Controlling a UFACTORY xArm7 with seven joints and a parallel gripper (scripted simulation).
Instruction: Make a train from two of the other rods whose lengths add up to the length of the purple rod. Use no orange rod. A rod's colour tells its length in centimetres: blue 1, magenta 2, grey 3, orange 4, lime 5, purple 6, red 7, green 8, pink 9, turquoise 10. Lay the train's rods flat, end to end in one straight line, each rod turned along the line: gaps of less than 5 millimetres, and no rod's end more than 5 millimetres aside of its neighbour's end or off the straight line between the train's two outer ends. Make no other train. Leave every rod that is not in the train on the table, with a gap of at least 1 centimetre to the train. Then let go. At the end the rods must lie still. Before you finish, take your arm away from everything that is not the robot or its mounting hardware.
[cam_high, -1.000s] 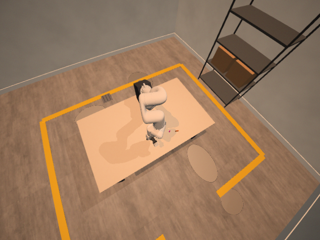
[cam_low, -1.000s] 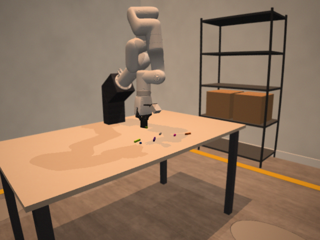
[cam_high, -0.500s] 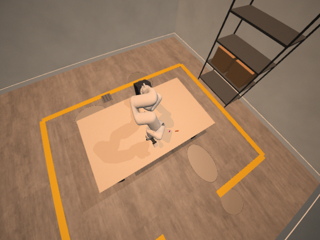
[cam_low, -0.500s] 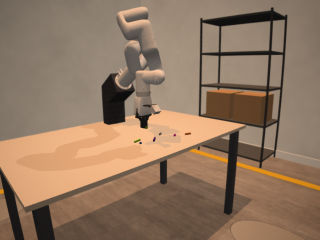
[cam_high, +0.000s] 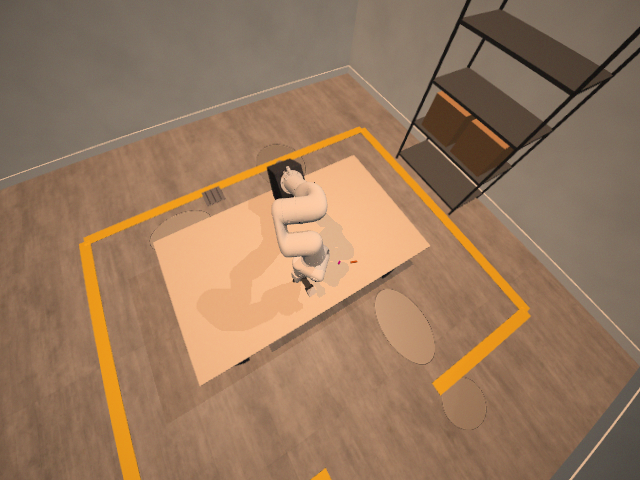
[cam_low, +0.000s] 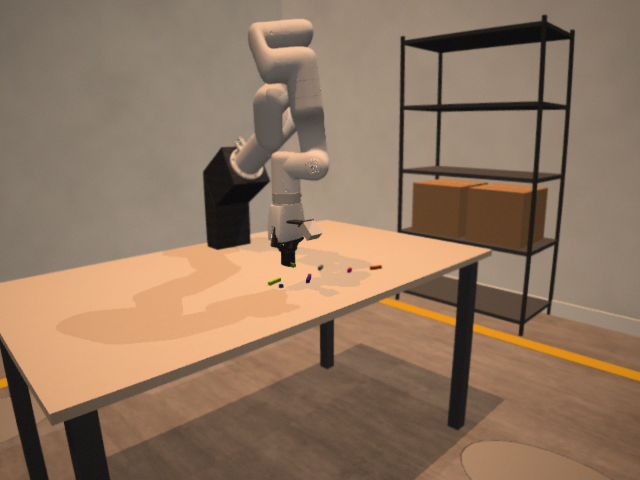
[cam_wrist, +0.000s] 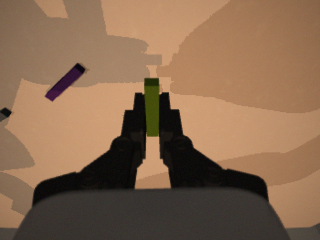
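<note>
Now: the small blue rod 3 cm behind my hand, 1 cm to the left of it and 9 cm below it. The rest, counted from my hand: purple rod (1 cm ahead, 10 cm to the left, 9 cm below); grey rod (1 cm behind, 22 cm to the left, 9 cm below); magenta rod (9 cm ahead, 23 cm to the left, 9 cm below).
</note>
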